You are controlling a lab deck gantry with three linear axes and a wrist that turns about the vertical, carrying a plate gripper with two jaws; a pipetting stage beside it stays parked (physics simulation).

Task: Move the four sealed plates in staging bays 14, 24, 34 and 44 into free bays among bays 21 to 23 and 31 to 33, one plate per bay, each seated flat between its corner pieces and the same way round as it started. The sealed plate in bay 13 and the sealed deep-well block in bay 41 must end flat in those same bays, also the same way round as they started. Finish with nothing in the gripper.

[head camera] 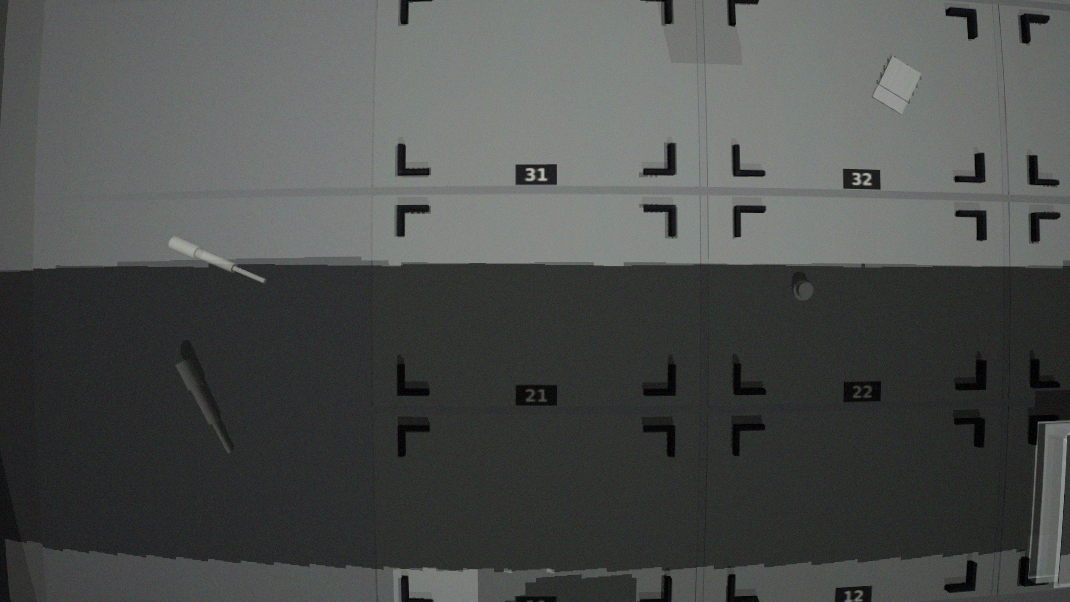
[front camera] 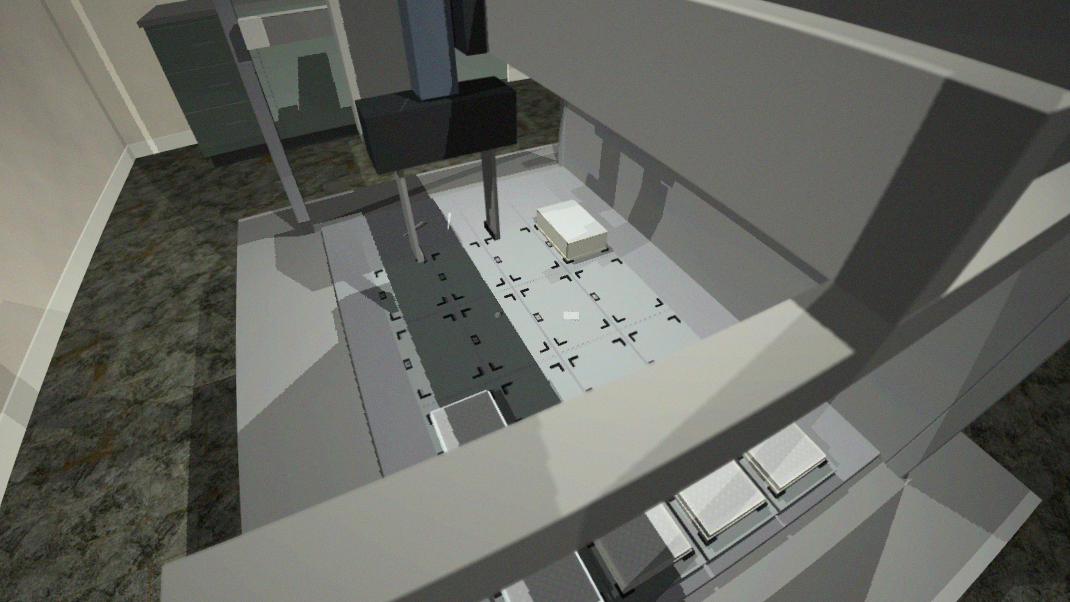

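Where they show: gripper, fingertip midpoint: (front camera: 456,243); robot's base, origin of the base link: (head camera: 409,598) (front camera: 376,273).
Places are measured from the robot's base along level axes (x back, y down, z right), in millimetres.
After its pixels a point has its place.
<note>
My gripper (front camera: 457,247) @[z -105, x -194, y -160 mm] is open, jaws wide apart with no plate between them, above the deck's far end near bay 21; its exact height is unclear. It does not show in the head view. The sealed deep-well block (front camera: 572,228) @[z -352, x -90, y -42 mm] sits in bay 41. The sealed plate in bay 13 (front camera: 471,420) @[z -46, x -365, y -14 mm] (head camera: 1053,501) @[z -47, x -330, y -11 mm] is partly hidden in the front view and cut off at the head view's right edge. Sealed plates in bay 44 (front camera: 787,455) @[z -361, x -593, y -29 mm], bay 34 (front camera: 722,497) @[z -255, x -593, y -29 mm], bay 24 (front camera: 647,550) @[z -148, x -599, y -29 mm] and bay 14 (front camera: 557,582) @[z -53, x -583, y -29 mm] stand in staging; the front beam hides parts.
A small white flat piece (front camera: 570,315) @[z -259, x -248, y -1 mm] (head camera: 897,83) @[z -261, x -249, y -1 mm] lies in bay 32. A small round cap (front camera: 497,315) @[z -153, x -198, y -3 mm] (head camera: 802,289) @[z -155, x -193, y -4 mm] stands in bay 22. Two slim tubes, one pale (front camera: 448,220) @[z -169, x 94, y -5 mm] (head camera: 216,258) @[z -171, x 93, y -5 mm] and one shaded (head camera: 202,396) @[z -102, x 102, y -5 mm], lie beyond bays 21 and 31. A thick beam (front camera: 508,464) @[z -3, x -617, y -400 mm] crosses the front.
</note>
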